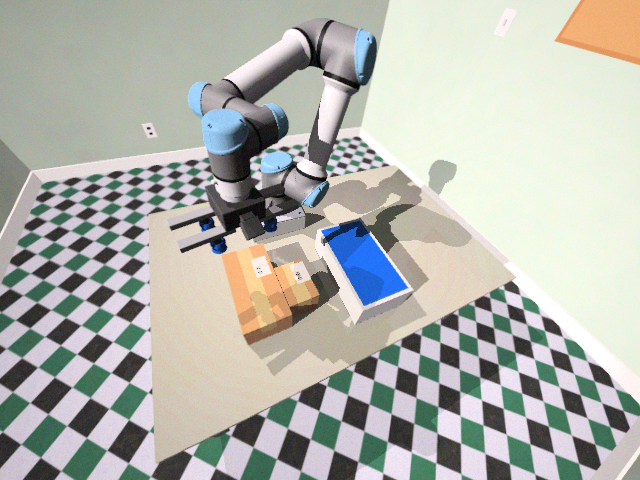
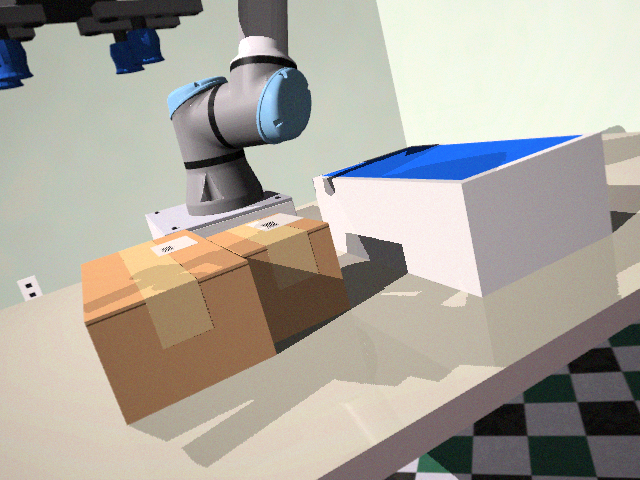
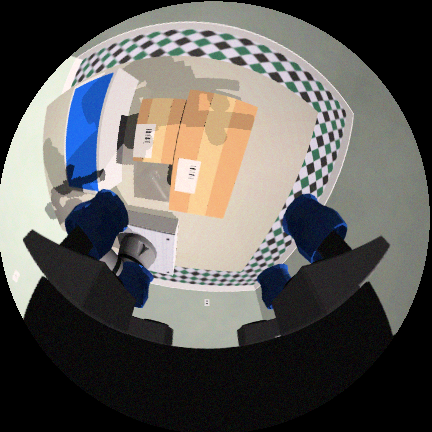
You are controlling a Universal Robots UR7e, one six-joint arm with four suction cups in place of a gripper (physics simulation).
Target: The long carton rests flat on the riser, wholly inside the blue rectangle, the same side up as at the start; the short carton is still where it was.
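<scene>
The long carton lies flat on the table, with a tape strip and a white label on its top. The smaller short carton stands right beside it, on the riser side, also label up. The white riser stands apart beyond the short carton. The blue rectangle covers most of its top and bears no carton. My gripper is open, its blue cups empty, above and off the long carton's label end.
The cartons and riser stand on a beige table. The arm's base is at the back, near the cartons' label ends. Shadows of the arm fall over the cartons and riser.
</scene>
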